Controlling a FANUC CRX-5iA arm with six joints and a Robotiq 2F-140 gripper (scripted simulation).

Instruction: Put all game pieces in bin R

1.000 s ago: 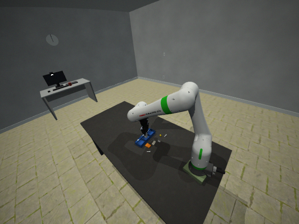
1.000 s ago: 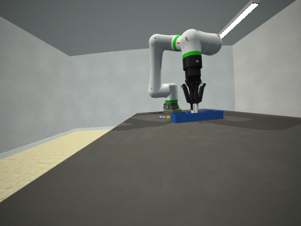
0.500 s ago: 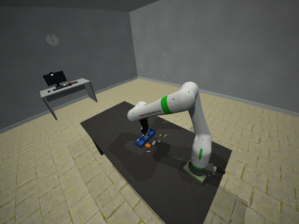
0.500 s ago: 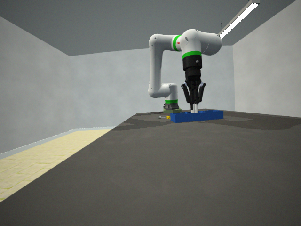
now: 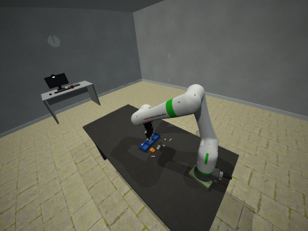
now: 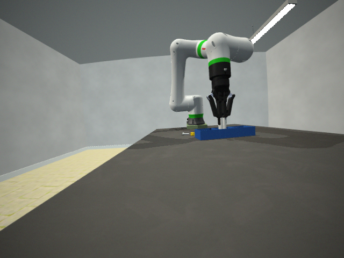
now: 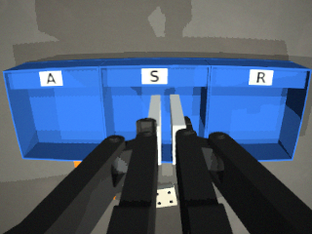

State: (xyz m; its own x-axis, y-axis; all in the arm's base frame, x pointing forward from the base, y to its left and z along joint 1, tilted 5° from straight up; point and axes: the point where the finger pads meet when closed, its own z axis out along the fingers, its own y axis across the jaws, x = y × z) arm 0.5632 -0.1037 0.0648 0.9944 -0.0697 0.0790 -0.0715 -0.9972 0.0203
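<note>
My gripper is now 30 mm above the blue bin and 10 mm to the right of it. The rest, counted from my hand: white domino 110 mm behind, 50 mm below, 20 mm to the left; orange tile 80 mm to the left, 80 mm behind, 50 mm below; pale grey piece 150 mm behind, 40 mm below, 20 mm to the right.
</note>
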